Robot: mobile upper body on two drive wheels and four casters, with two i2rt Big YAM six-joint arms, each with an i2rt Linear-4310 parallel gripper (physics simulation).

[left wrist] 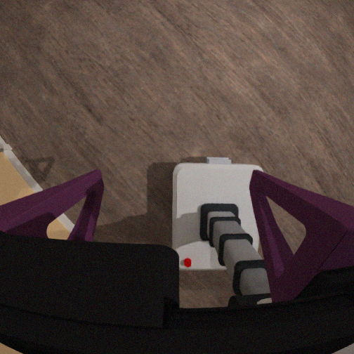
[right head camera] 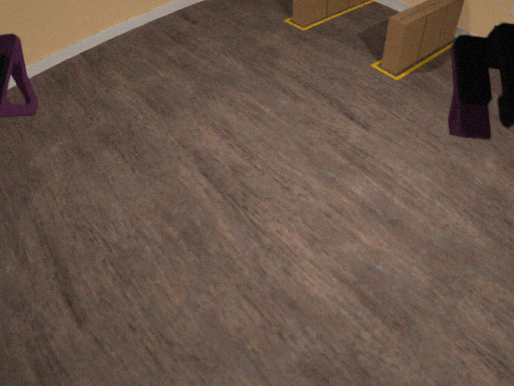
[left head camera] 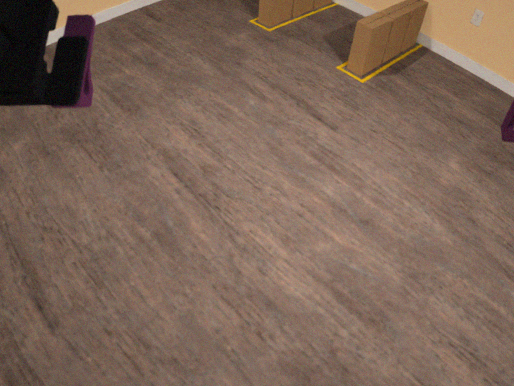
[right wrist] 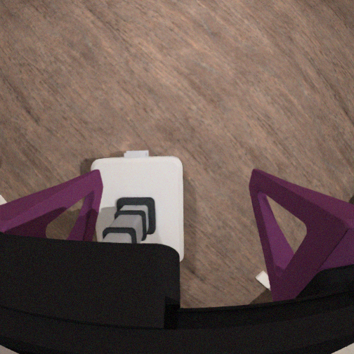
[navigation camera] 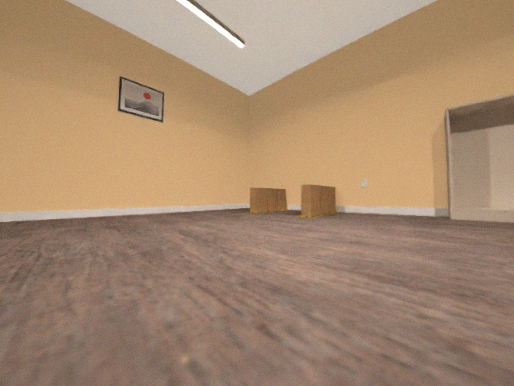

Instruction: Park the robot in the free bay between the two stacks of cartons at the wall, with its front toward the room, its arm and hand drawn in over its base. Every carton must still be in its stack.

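Frame: origin at the left arm's base, x ahead, y left, z up, level; metres.
Seen in the pictures: left gripper, fingertip midpoint: [left head camera: 37, 100]; right gripper, fingertip midpoint: [right head camera: 504, 131].
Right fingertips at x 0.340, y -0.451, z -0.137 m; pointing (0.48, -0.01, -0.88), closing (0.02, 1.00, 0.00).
A point is followed by its place in that frame.
Two stacks of brown cartons stand upright at the far wall: the left stack [left head camera: 275, 11] @[x 2.978, y -0.365, z -1.294 m] [right head camera: 308, 11] @[x 2.974, y -0.359, z -1.301 m] [navigation camera: 267, 200] and the right stack [left head camera: 371, 45] @[x 2.359, y -0.942, z -1.180 m] [right head camera: 404, 45] @[x 2.360, y -0.944, z -1.206 m] [navigation camera: 315, 200]. Each has yellow tape on the floor around it. The free bay [left head camera: 320, 32] [navigation camera: 293, 213] @[x 3.420, y -0.984, z -1.402 m] is the floor between them. My front faces the corner side of the room, with both stacks ahead and a little right of centre in the navigation view. My left gripper [left wrist: 176, 177] and right gripper [right wrist: 177, 172] are open and empty, held high, with my white base [left wrist: 215, 185] [right wrist: 167, 182] below.
A pale open cabinet [navigation camera: 448, 165] @[x 1.914, y -2.165, z -0.893 m] stands at the right in the navigation view. The left wall [navigation camera: 60, 150] @[x 2.230, y 1.790, z -0.683 m] carries a framed picture [navigation camera: 141, 99] @[x 2.747, y 1.230, z 0.142 m] and meets the cartons' wall [navigation camera: 400, 150] @[x 2.355, y -2.045, z -0.638 m] in a corner behind the stacks. A white baseboard [left head camera: 465, 62] @[x 2.604, y -1.783, z -1.360 m] [right head camera: 100, 40] @[x 2.763, y 1.226, z -1.385 m] runs along the walls.
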